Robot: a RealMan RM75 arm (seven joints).
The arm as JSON. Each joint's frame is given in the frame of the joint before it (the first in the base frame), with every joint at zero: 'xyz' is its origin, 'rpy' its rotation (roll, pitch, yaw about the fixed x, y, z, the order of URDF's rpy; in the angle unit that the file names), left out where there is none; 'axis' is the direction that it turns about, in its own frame. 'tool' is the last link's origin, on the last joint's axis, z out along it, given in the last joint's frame.
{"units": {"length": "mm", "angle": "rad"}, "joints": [
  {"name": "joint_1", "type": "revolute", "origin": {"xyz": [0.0, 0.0, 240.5]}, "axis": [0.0, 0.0, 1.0]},
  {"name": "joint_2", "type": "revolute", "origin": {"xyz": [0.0, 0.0, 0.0]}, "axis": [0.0, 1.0, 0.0]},
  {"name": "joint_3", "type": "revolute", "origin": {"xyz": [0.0, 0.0, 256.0]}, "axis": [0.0, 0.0, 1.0]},
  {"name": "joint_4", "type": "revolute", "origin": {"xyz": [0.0, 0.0, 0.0]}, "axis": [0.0, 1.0, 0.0]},
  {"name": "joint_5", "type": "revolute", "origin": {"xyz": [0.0, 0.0, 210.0]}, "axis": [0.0, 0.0, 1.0]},
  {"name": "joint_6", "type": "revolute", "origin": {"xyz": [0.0, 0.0, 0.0]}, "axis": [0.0, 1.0, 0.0]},
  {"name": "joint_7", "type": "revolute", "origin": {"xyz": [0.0, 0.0, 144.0]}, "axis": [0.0, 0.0, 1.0]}
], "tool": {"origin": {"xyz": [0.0, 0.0, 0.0]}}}
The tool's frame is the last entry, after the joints.
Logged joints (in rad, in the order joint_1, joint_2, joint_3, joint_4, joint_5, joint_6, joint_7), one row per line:
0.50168 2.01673 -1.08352 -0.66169 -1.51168 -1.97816 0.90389
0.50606 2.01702 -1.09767 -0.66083 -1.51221 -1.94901 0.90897
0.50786 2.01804 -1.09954 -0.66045 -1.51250 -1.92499 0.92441
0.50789 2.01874 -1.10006 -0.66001 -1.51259 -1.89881 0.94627
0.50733 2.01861 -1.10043 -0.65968 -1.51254 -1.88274 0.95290
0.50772 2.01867 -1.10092 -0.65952 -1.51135 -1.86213 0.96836
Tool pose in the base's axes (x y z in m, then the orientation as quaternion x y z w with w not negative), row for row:
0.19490 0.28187 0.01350 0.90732 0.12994 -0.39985 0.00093
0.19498 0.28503 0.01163 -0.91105 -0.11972 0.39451 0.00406
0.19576 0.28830 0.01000 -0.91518 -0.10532 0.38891 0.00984
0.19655 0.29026 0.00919 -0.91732 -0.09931 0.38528 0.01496
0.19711 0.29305 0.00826 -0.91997 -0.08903 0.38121 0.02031
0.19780 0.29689 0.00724 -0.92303 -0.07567 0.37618 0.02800
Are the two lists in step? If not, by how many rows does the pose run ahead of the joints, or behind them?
The pose runs 1 row ahead of the joints: the pose in row i belongs to the joints in row i + 1.
